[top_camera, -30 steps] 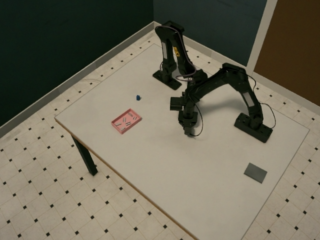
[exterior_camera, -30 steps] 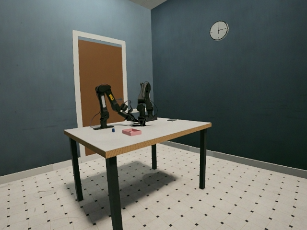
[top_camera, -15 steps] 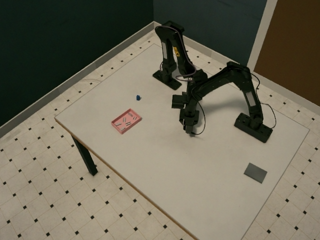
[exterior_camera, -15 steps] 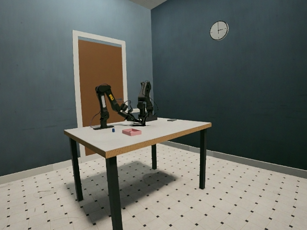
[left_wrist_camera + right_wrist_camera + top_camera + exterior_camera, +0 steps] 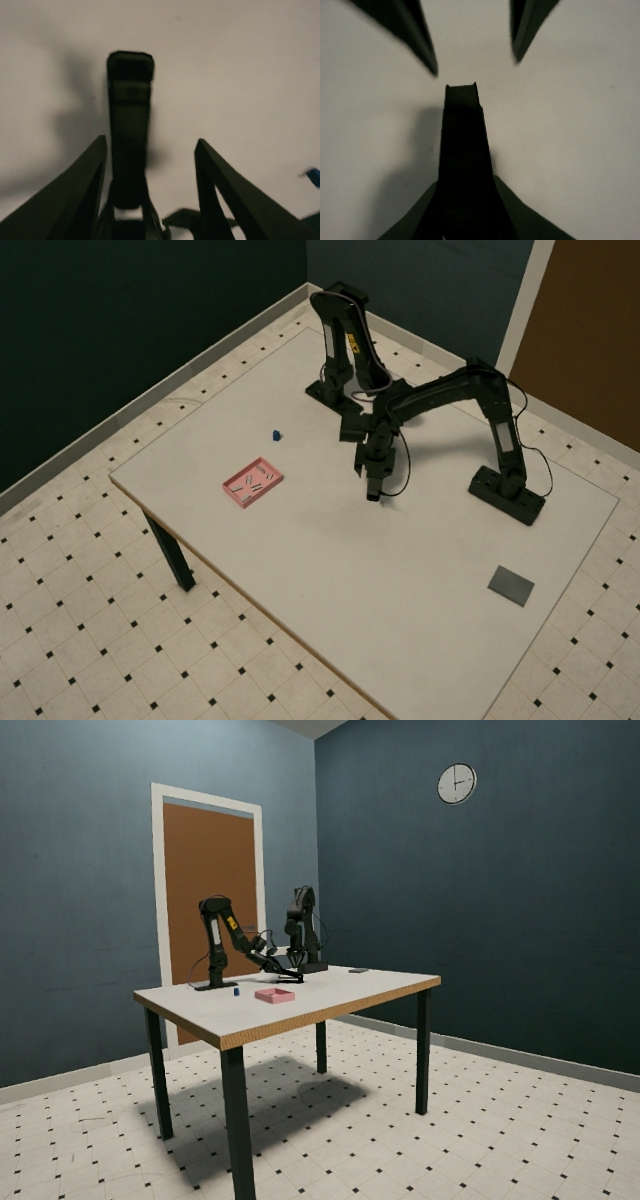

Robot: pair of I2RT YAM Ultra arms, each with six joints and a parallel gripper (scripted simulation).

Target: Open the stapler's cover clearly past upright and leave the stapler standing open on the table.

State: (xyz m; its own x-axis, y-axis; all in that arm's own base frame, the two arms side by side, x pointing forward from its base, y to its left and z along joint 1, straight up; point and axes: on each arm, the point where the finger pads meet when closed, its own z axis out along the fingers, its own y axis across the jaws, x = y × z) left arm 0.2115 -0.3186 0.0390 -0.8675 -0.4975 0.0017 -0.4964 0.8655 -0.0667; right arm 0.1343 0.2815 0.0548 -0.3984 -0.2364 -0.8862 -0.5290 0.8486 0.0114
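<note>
My right hand is 4 cm short of the stapler, 2 cm to the right of it and 2 cm above it. From my right hand the other things lie so: blue object (30 cm to the right, 9 cm ahead, 3 cm below); grey pad (48 cm to the left, 8 cm ahead, 5 cm below).
</note>
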